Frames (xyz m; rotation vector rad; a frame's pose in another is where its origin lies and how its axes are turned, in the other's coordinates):
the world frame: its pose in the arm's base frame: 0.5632 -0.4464 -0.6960 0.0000 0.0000 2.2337
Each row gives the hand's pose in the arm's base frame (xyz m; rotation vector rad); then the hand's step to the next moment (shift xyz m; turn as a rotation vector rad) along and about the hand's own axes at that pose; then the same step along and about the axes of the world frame.
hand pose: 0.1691 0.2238 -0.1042 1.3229 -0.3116 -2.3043
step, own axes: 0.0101 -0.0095 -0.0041 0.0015 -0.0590 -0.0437
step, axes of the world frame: 0.0048 0.0007 -0.0136 0.0283 -0.0480 -0.0478
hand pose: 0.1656 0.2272 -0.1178 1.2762 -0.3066 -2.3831
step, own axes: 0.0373 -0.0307 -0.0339 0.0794 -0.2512 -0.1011
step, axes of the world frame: 0.0069 -0.0079 -0.0581 0.1594 -0.0998 -0.2104
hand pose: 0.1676 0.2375 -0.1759 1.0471 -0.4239 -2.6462
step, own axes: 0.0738 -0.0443 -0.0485 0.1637 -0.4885 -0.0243
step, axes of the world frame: 0.0205 0.0148 -0.0955 0.4085 -0.1104 -0.2948
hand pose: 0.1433 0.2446 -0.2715 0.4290 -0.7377 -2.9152
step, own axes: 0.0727 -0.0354 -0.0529 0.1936 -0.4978 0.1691
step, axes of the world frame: 0.0298 0.0463 -0.0794 0.5325 -0.0981 -0.1437
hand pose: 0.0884 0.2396 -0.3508 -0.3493 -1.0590 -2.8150
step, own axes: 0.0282 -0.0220 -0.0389 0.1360 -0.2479 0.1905
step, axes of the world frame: 0.0156 0.0362 -0.0352 0.3320 -0.0759 0.0160
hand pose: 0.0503 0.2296 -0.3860 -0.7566 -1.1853 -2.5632
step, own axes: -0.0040 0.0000 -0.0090 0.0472 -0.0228 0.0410
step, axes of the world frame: -0.0055 0.0041 -0.0070 0.0579 -0.0019 0.0328
